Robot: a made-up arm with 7 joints. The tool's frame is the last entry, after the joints.
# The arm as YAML. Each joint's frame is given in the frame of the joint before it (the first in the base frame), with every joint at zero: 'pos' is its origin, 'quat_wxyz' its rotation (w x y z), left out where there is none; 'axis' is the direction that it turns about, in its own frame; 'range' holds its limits. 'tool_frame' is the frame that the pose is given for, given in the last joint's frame.
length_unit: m
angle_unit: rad
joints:
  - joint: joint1
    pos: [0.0, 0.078, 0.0]
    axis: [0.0, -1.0, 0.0]
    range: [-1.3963, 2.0]
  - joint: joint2
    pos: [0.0, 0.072, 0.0]
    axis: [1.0, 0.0, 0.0]
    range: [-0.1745, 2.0]
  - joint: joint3
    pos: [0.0, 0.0, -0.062]
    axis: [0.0, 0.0, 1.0]
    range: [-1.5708, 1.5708]
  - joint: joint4
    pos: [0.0, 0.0, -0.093]
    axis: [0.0, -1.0, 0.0]
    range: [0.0, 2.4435]
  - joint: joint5
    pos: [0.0, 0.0, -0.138]
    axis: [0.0, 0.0, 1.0]
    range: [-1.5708, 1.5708]
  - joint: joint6
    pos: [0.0, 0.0, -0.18]
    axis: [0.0, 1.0, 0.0]
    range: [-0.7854, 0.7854]
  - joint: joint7
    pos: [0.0, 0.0, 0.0]
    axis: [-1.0, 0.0, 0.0]
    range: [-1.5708, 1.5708]
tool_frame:
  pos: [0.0, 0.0, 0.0]
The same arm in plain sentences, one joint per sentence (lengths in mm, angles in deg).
The arm has seven revolute joints in a row. What follows holds with every joint at zero, and every direction is one of the base frame's. Joint 1 lies 78.0 mm along +y from the base frame's origin and rotates about -y, from -80.00 to 114.59 deg. Joint 2 lies 72.0 mm along +y from joint 1 and rotates about +x, from -10.00 to 114.59 deg. Joint 3 lies 62.0 mm along -z from joint 2 and rotates about +z, from -90.00 to 90.00 deg. Joint 4 lies 93.0 mm along -z from joint 3 and rotates about -y, from 0.00 to 140.00 deg. Joint 5 lies 138.0 mm along -z from joint 4 and rotates about +z, from -90.00 to 90.00 deg. Joint 6 lies 180.0 mm along -z from joint 5 and rotates about +y, from -45.00 to 45.00 deg. Joint 7 lies at the same point as joint 6 and rotates about -x, from -90.00 to 90.00 deg. The tool frame, which is the frame that the pose is given for, lies at the same point as joint 7; its axes are parallel to the base frame's.
